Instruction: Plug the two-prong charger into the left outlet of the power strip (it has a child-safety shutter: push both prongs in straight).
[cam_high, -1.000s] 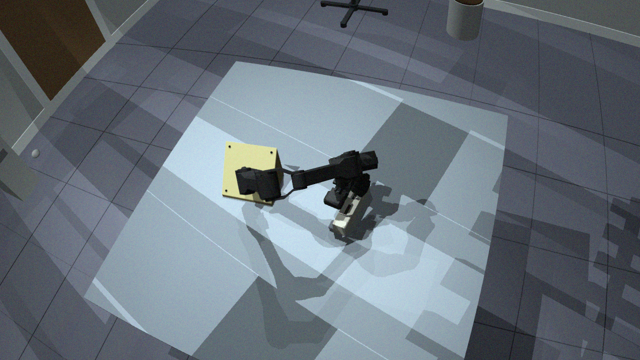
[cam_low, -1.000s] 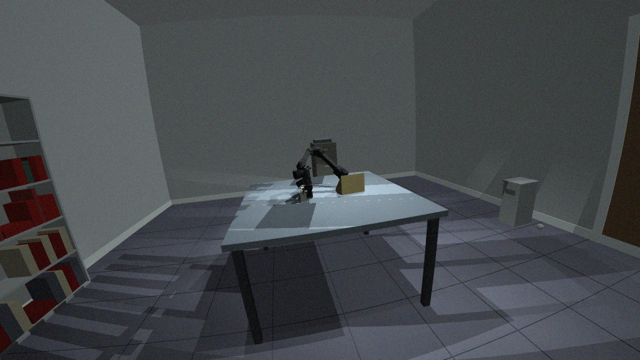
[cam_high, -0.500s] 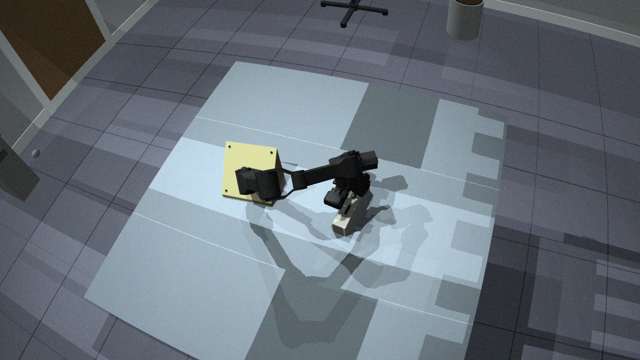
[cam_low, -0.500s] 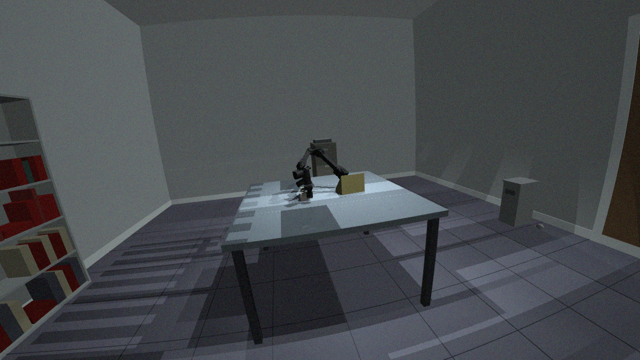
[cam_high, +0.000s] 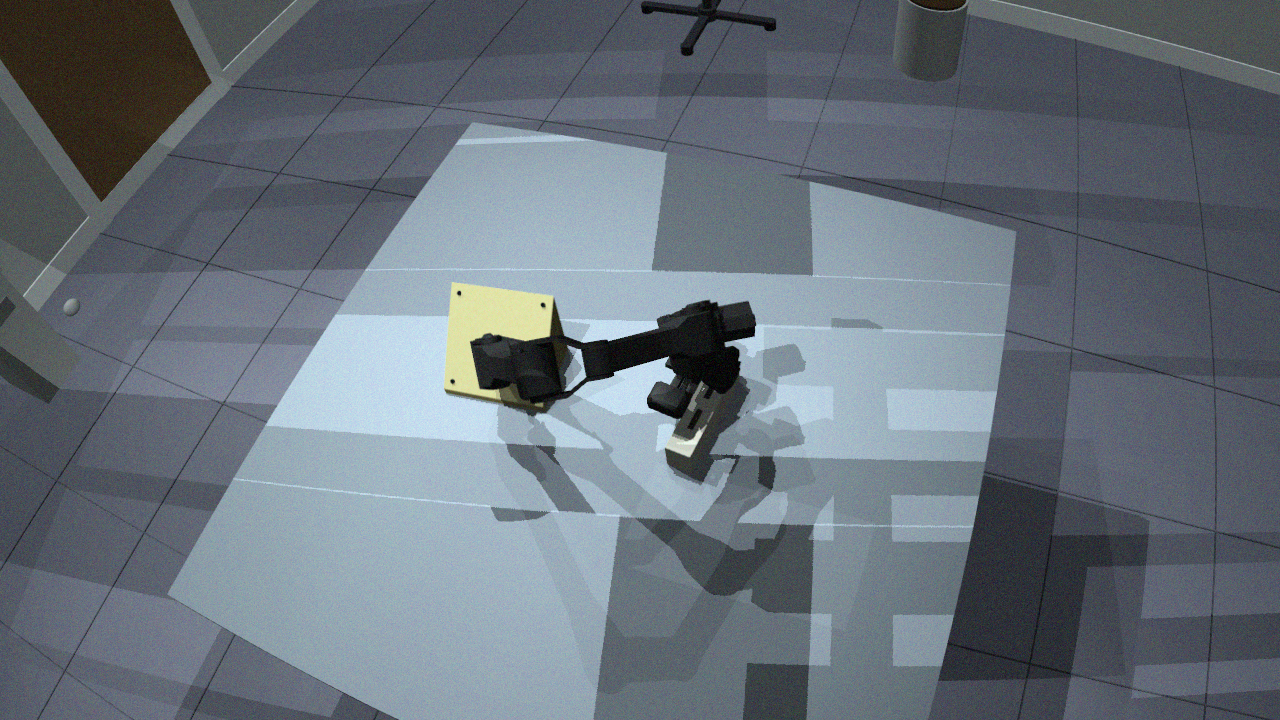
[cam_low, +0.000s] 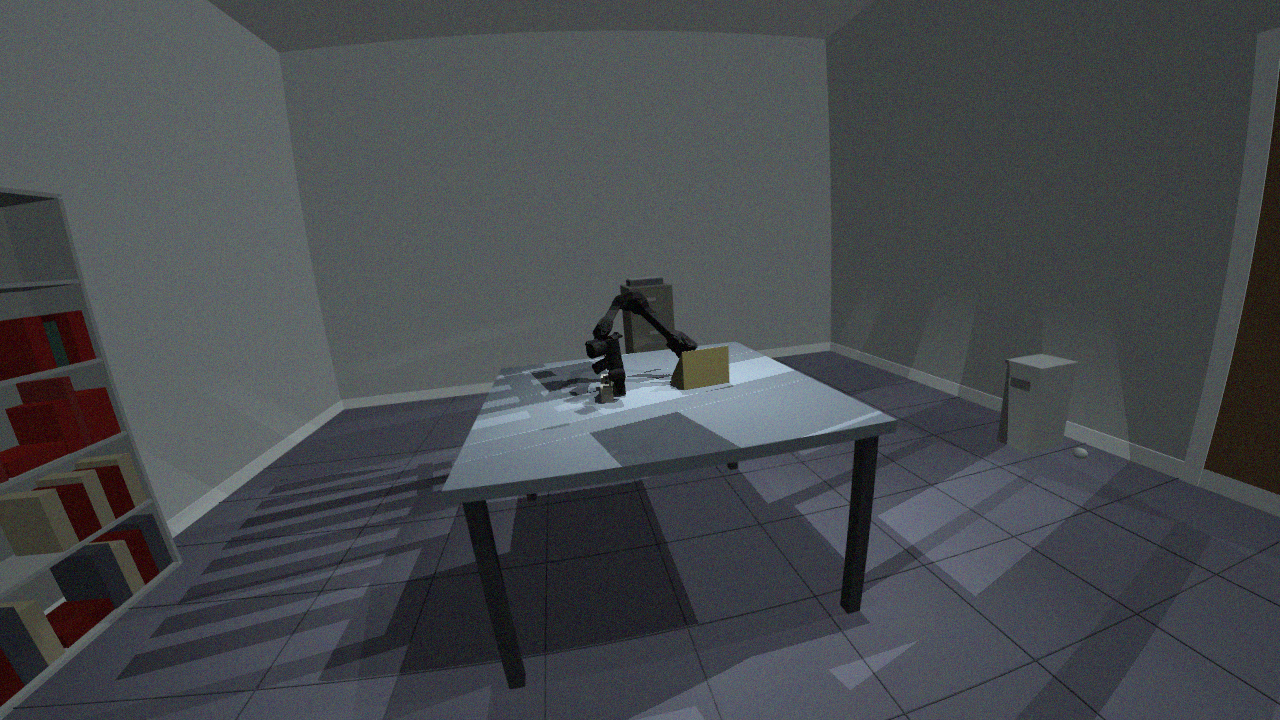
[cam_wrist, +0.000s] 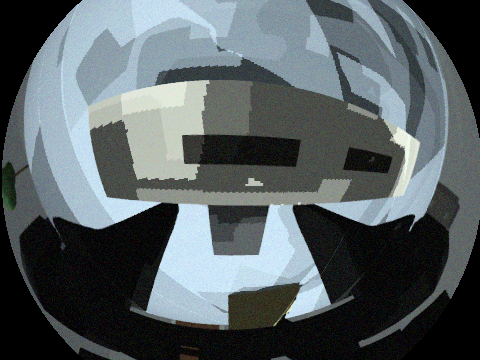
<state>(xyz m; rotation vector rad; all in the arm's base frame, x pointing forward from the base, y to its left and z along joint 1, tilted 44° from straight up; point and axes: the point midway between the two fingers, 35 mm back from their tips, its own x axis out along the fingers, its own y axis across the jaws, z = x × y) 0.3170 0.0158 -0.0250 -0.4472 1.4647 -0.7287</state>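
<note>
Right now the black two-prong charger is 20 mm ahead of my gripper tip and 10 mm above it.
</note>
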